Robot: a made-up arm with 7 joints.
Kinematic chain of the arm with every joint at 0, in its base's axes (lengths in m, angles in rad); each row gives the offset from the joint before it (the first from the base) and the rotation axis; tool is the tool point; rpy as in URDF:
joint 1: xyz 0 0 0.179 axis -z
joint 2: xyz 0 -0.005 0.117 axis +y
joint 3: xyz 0 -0.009 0.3 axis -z
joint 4: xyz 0 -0.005 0.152 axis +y
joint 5: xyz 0 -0.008 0.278 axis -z
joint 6: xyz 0 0 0.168 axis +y
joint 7: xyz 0 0 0.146 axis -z
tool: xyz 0 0 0 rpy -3.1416 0 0
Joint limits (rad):
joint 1: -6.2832..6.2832
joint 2: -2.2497..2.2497
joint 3: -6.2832..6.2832
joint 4: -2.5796..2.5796
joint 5: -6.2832..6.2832
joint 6: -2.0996..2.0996
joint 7: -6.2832..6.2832
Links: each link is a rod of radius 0.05 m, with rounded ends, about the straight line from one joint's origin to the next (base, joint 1, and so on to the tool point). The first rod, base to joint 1, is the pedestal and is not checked.
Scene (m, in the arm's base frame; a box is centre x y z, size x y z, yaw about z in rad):
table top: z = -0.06
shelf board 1: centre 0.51 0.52 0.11 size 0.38 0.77 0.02 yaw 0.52
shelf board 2: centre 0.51 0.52 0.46 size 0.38 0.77 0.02 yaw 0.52
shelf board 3: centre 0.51 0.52 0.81 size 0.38 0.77 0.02 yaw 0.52
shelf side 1: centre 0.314 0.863 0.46 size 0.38 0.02 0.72 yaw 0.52
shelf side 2: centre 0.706 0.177 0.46 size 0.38 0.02 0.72 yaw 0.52
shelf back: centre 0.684 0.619 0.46 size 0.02 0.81 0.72 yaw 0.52
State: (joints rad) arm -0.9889 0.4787 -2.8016 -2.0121 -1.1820 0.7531 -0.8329
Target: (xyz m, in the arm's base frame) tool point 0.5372 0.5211 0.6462
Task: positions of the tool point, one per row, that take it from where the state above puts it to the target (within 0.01 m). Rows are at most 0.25 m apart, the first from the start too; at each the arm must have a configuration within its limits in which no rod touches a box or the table.
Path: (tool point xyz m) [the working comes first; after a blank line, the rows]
Joints at the target: -1.0882 0.4418 -2.8475 -1.3430 -1.0787 0.6776 -0.8329
Straight joint move there: touches shelf board 2.

1: 0.4038 0.2431 0.3125
2: 0.3056 0.1794 0.3063
3: 0.2832 0.2896 0.4587
4: 0.1962 0.3259 0.6462
5: 0.3029 0.4051 0.6734
6: 0.4220 0.4698 0.6722
7: 0.5372 0.5211 0.6462

